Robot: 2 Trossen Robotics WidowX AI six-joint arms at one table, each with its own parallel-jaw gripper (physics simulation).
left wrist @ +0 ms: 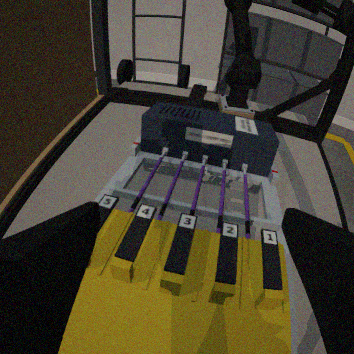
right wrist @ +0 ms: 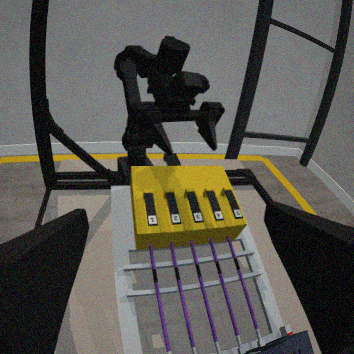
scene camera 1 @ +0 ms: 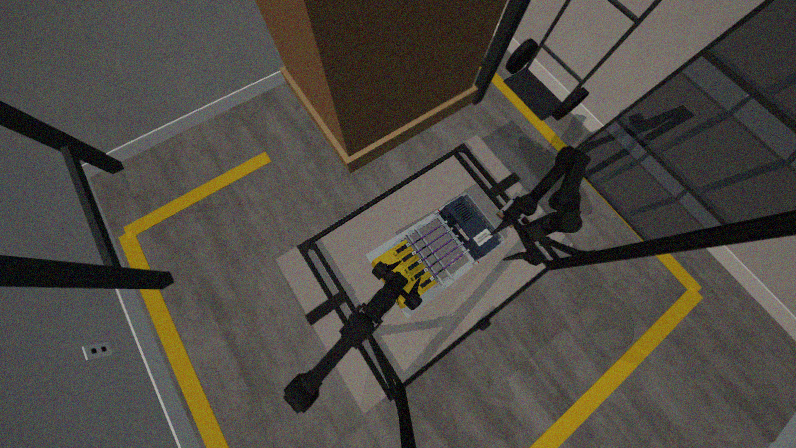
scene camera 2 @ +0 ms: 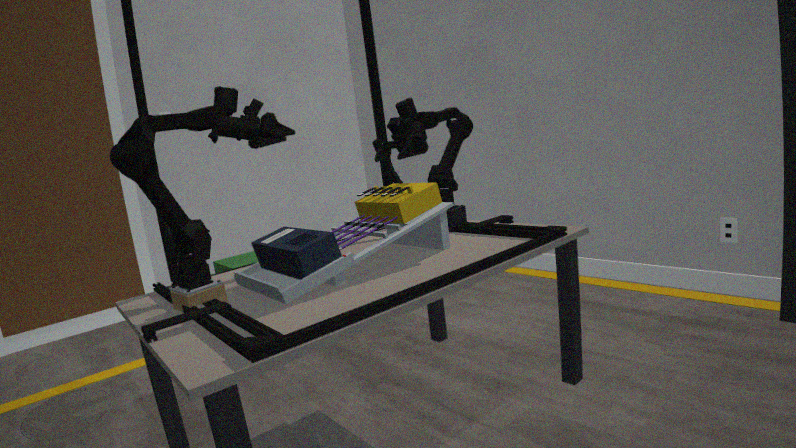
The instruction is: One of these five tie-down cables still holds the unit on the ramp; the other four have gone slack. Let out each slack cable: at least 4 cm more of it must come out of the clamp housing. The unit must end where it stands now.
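Note:
The yellow clamp housing (scene camera 2: pixel 420 205) (left wrist: pixel 125 325) (right wrist: pixel 200 175) sits on the upper end of the grey ramp (scene camera 2: pixel 426 229) (right wrist: pixel 122 305). Its dark levers are numbered 1 to 5. Several purple cables (scene camera 2: pixel 362 225) (left wrist: pixel 198 187) (right wrist: pixel 181 310) with black marks run nearly straight to the dark blue unit (scene camera 1: pixel 470 222) (scene camera 2: pixel 300 250) (left wrist: pixel 165 130) lower down; which are slack I cannot tell. My left gripper (scene camera 1: pixel 409 272) (left wrist: pixel 195 216) (right wrist: pixel 194 151) is open and empty above the housing. My right gripper (scene camera 1: pixel 501 244) (scene camera 2: pixel 292 135) (right wrist: pixel 177 216) is open and empty, high near the unit's side. The unit's lower end is hidden in the right wrist view.
A green block (scene camera 2: pixel 236 261) lies behind the unit in scene camera 2. Black rails (scene camera 1: pixel 381 195) frame the table (scene camera 2: pixel 484 250), and dark posts rise at its ends. A tall brown cabinet (scene camera 1: pixel 406 61) stands beside the table in scene camera 1.

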